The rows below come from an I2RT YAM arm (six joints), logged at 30 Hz.
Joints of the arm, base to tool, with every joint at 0 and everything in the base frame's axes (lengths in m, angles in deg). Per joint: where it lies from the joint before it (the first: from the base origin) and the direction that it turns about. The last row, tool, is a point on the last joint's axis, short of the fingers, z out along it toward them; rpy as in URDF.
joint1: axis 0 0 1 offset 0 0 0.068
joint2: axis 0 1 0 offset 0.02 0.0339 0.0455
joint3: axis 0 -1 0 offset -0.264 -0.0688 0
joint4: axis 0 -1 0 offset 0.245 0.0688 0.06
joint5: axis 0 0 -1 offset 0.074 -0.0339 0.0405
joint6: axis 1 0 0 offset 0.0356 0 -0.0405
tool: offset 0 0 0 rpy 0 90 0
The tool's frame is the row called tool.
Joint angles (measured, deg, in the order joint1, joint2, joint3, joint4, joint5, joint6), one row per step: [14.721, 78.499, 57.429, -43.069, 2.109, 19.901]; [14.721, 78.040, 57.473, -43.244, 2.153, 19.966]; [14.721, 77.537, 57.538, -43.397, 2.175, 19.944]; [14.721, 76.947, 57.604, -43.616, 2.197, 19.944]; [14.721, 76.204, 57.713, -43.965, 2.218, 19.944]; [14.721, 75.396, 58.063, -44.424, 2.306, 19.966]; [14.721, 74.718, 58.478, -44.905, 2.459, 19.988]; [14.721, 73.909, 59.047, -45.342, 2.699, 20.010]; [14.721, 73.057, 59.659, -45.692, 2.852, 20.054]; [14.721, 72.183, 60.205, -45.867, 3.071, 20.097]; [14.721, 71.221, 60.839, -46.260, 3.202, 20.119]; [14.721, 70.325, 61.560, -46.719, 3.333, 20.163]
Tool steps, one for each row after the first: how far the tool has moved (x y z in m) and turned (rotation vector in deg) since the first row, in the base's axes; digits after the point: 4 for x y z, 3 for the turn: [-0.0012, -0.0003, 0.0020, 0.073, -0.322, -0.078]; [-0.0024, -0.0007, 0.0044, 0.150, -0.730, -0.068]; [-0.0040, -0.0011, 0.0070, 0.243, -1.158, -0.078]; [-0.0060, -0.0017, 0.0104, 0.353, -1.649, -0.087]; [-0.0080, -0.0022, 0.0152, 0.465, -2.343, -0.147]; [-0.0097, -0.0028, 0.0198, 0.500, -2.968, -0.238]; [-0.0114, -0.0034, 0.0257, 0.546, -3.930, -0.372]; [-0.0132, -0.0039, 0.0321, 0.723, -5.037, -0.488]; [-0.0150, -0.0046, 0.0384, 0.879, -6.286, -0.638]; [-0.0175, -0.0053, 0.0453, 1.092, -7.475, -0.730]; [-0.0200, -0.0060, 0.0523, 1.306, -8.618, -0.843]
